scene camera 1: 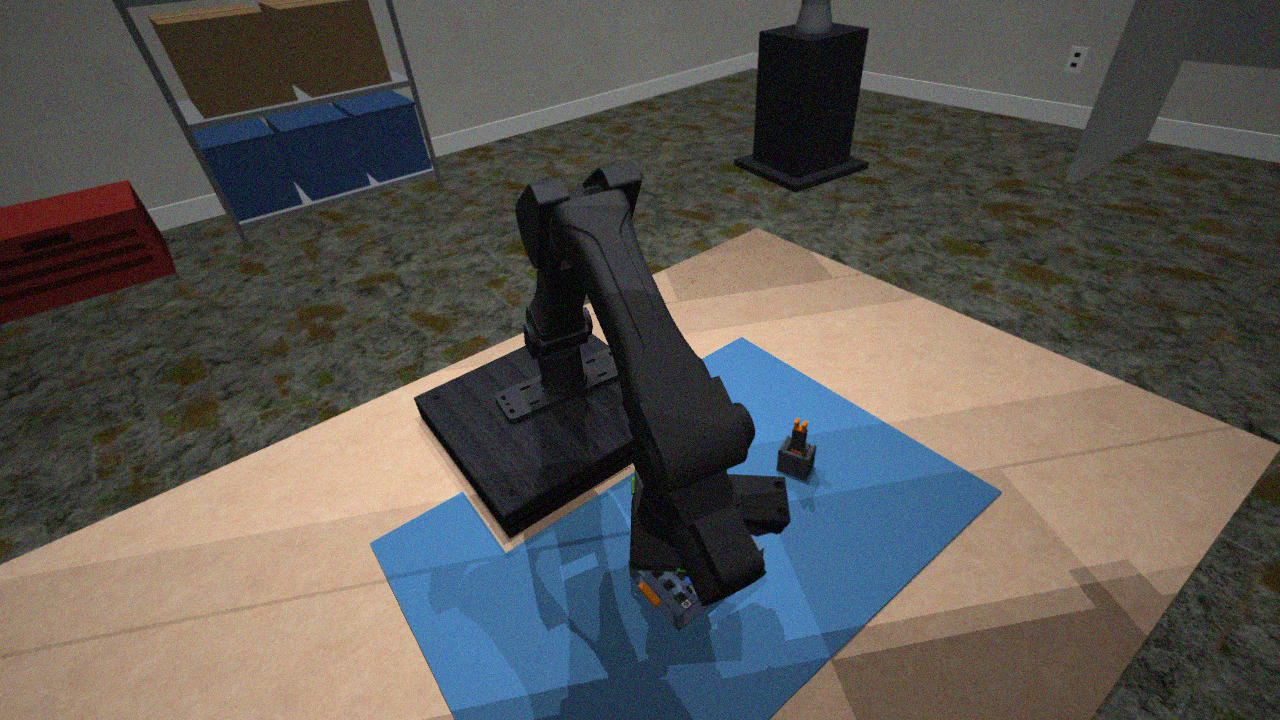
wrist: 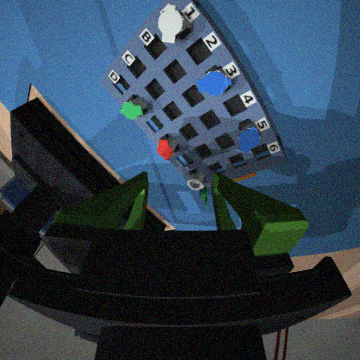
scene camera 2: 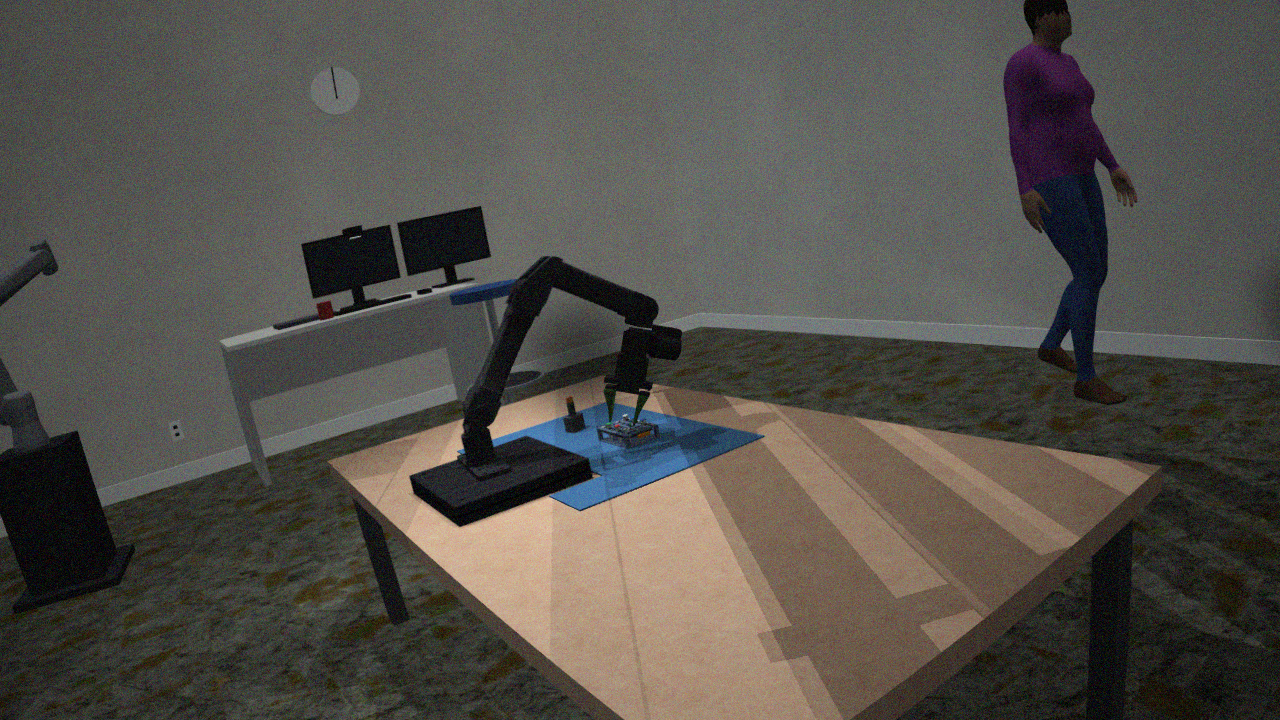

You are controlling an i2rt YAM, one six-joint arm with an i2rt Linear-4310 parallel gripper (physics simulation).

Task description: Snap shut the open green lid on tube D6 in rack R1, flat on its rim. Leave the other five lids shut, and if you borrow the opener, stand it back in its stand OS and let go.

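Places are measured from the arm's base along level axes (x ahead, y left, z up), in metres.
Where they show: gripper, fingertip midpoint: (scene camera 1: 656, 542) (wrist: 179, 177) (scene camera 2: 622, 423); arm's base at its link origin: (scene camera 1: 565, 386) (wrist: 50, 193) (scene camera 2: 483, 465).
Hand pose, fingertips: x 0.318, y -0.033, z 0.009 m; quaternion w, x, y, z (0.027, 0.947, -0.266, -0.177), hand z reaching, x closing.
Things, the pixels of their top centre, and the offset from my fingertips. "spot": a spot on its surface instead. Level surfaces: height alone.
- Rack R1 at its top centre: (wrist: 181, 139) (scene camera 1: 693, 540) (scene camera 2: 625, 415) 0.008 m up, 0.025 m ahead, 0.032 m left
- Tube D6 at a spot on its surface: (wrist: 195, 184) spot: 0.013 m down, 0.000 m ahead, 0.020 m right
- opener at its top centre: (scene camera 1: 801, 421) (scene camera 2: 568, 397) 0.036 m up, 0.030 m back, 0.233 m left
- blue mat at its surface level: 0.049 m down
- wooden table at its surface level: 0.052 m down
Rack R1 (scene camera 1: 682, 612) (wrist: 156, 69) stands under my gripper. Tube D6 (wrist: 195, 184) is at the rack's near corner in the wrist view, its round mouth showing. Its green lid (wrist: 204, 195) stands open beside the mouth, small and dark. The other lids look shut: white A1 (wrist: 171, 24), blue A3 (wrist: 215, 83), blue A5 (wrist: 249, 139), green D2 (wrist: 132, 110) and red D4 (wrist: 165, 149). My gripper (scene camera 2: 624, 420) (wrist: 179, 177) is partly open and empty, fingertips over the D6 end. The opener (scene camera 1: 799, 431) (scene camera 2: 570, 406) stands upright in stand OS (scene camera 1: 794, 462) (scene camera 2: 573, 422). The arm hides most of the rack in scene camera 1.
The rack and the stand are on a blue mat (scene camera 1: 930, 488) (scene camera 2: 581, 497) on the wooden table (scene camera 1: 268, 528) (scene camera 2: 680, 582). The arm's black base board (scene camera 1: 501, 456) (scene camera 2: 501, 497) lies beside the mat. A person (scene camera 2: 1056, 116) is beyond the table.
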